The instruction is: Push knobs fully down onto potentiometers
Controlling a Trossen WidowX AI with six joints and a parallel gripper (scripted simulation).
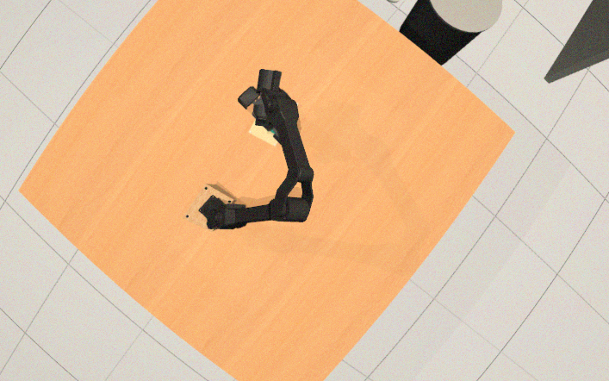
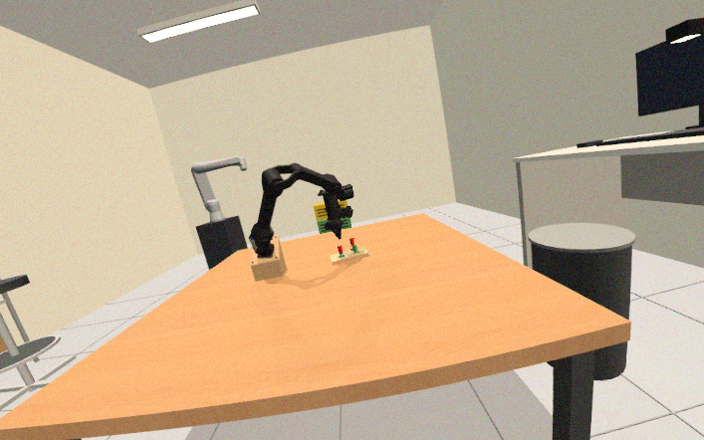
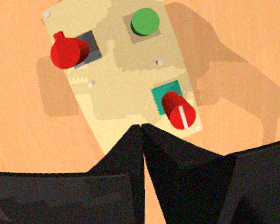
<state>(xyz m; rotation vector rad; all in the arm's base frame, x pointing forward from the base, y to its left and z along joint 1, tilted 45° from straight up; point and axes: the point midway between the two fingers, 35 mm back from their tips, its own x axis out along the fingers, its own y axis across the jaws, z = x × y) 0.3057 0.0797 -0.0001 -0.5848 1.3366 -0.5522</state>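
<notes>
Now: the red knob 50 mm ahead of my gripper tip, 40 mm to the left of it and 30 mm below it.
</notes>
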